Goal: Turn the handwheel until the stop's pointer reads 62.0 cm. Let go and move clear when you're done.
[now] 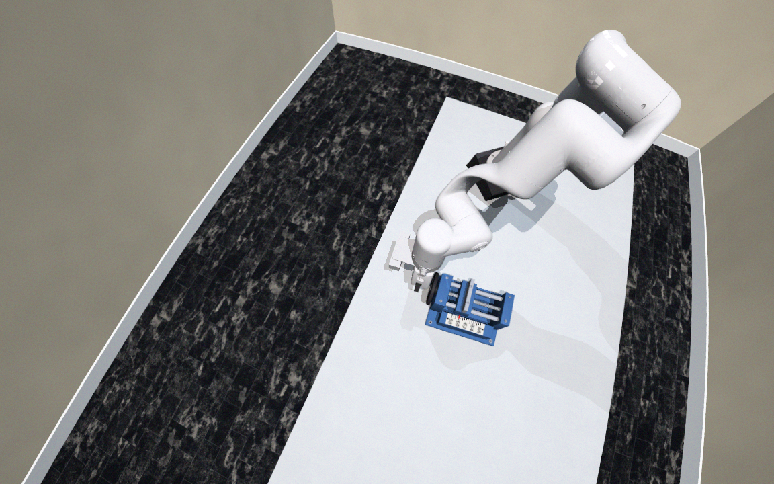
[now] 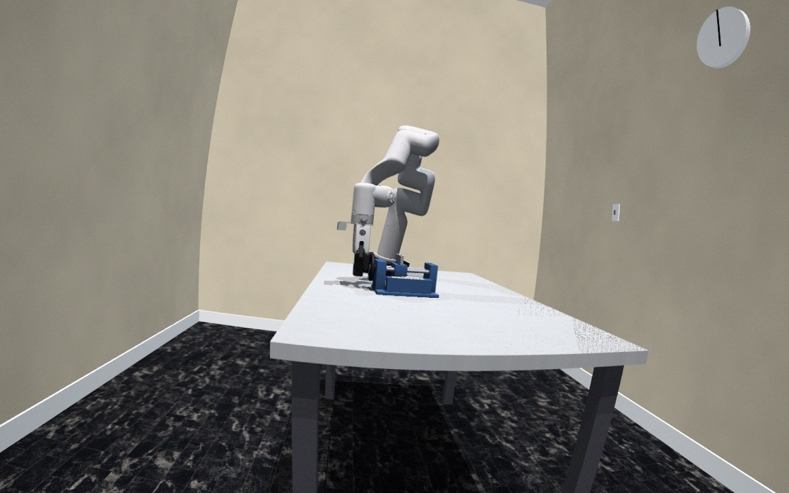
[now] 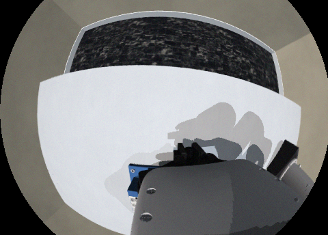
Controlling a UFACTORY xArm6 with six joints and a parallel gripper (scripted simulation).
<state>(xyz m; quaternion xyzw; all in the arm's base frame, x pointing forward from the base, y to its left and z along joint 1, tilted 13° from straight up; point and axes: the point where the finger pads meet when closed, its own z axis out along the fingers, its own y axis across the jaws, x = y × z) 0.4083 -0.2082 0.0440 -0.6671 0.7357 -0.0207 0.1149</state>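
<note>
Right now the stop is 13 cm to the left of my hand, 5 cm ahead of it and 3 cm above it. The rest, counted from my hand: handwheel 2 cm to the left, 1 cm ahead.
</note>
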